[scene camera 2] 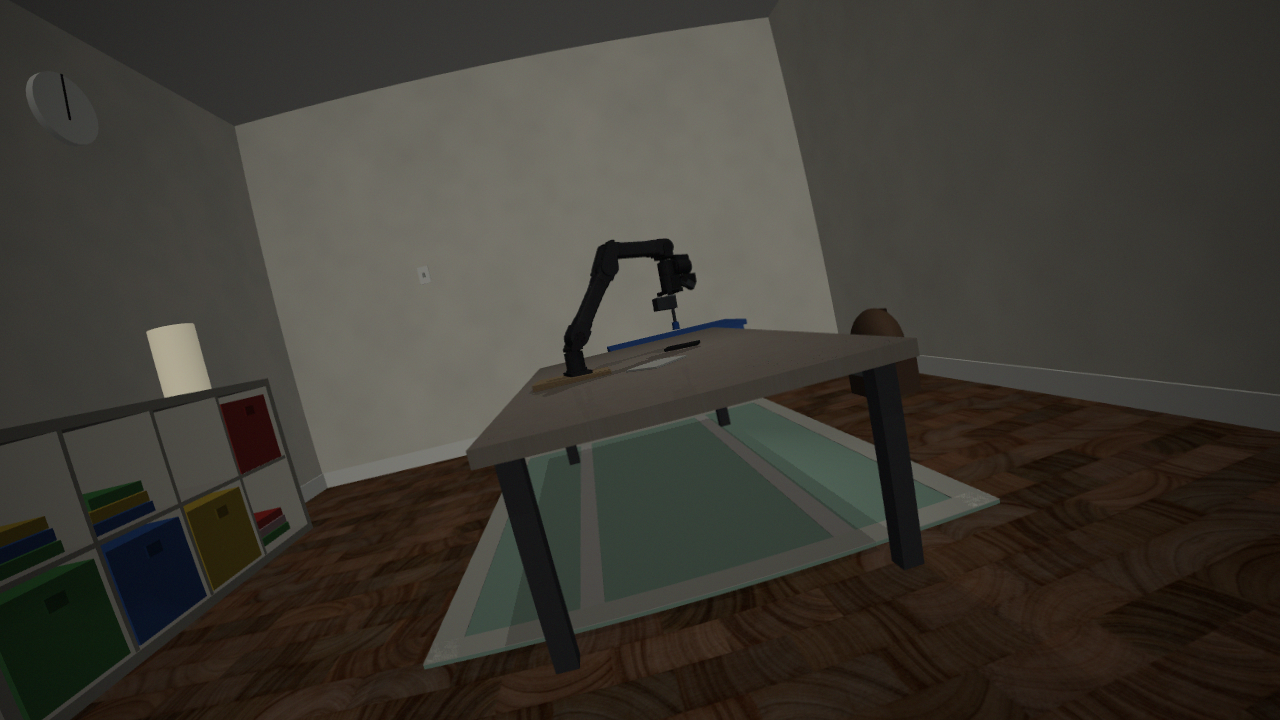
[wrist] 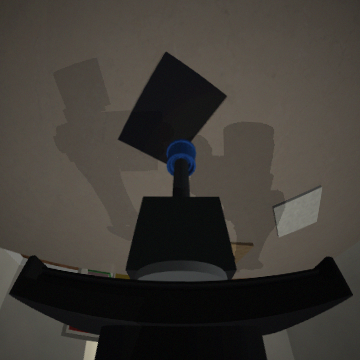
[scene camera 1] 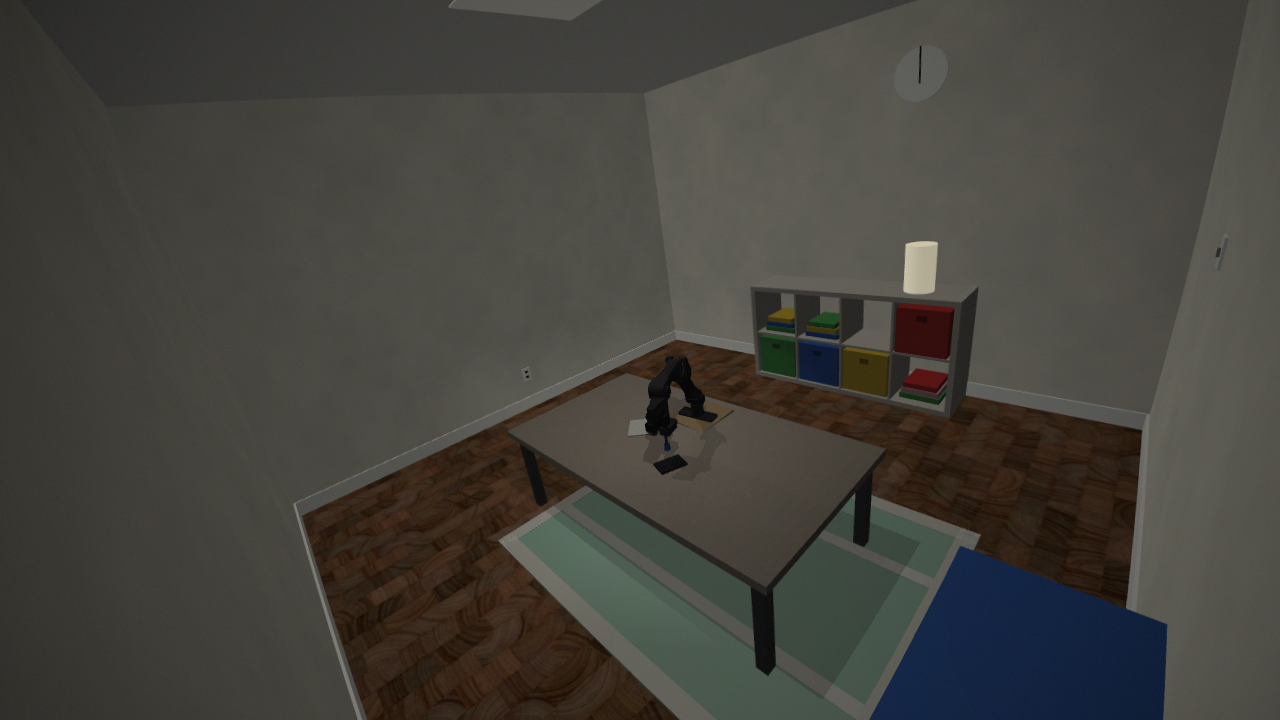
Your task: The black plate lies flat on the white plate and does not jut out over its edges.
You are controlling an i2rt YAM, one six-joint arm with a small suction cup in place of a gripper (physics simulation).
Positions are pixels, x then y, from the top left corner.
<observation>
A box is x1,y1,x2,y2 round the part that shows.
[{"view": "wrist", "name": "my suction cup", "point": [180,146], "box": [8,138,352,359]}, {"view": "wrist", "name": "black plate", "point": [176,101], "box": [118,51,226,162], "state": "on the table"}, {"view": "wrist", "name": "white plate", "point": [301,210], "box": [272,185,321,236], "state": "on the table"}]
</observation>
